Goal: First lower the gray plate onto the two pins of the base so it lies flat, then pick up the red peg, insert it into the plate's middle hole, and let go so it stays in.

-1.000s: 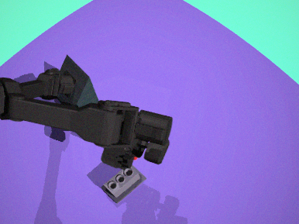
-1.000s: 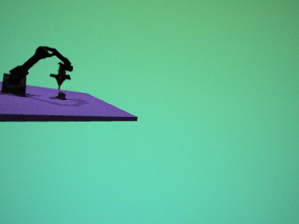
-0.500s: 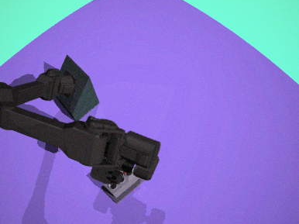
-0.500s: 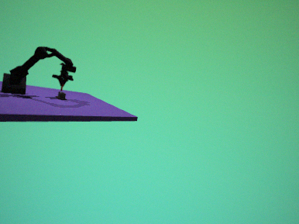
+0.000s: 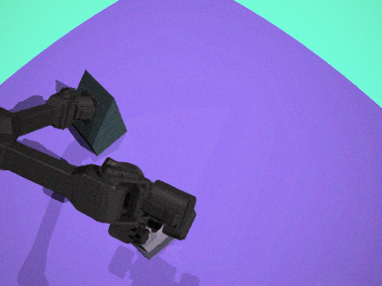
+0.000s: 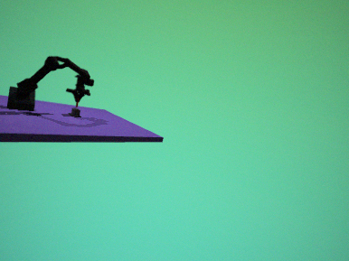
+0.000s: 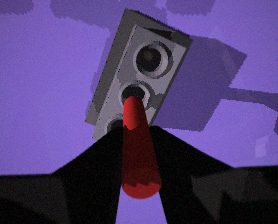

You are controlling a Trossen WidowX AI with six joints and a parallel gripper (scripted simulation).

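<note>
Right now my gripper tip is right at the red peg. Round my gripper tip: base: 110 mm below; then gray plate: 70 mm below.
</note>
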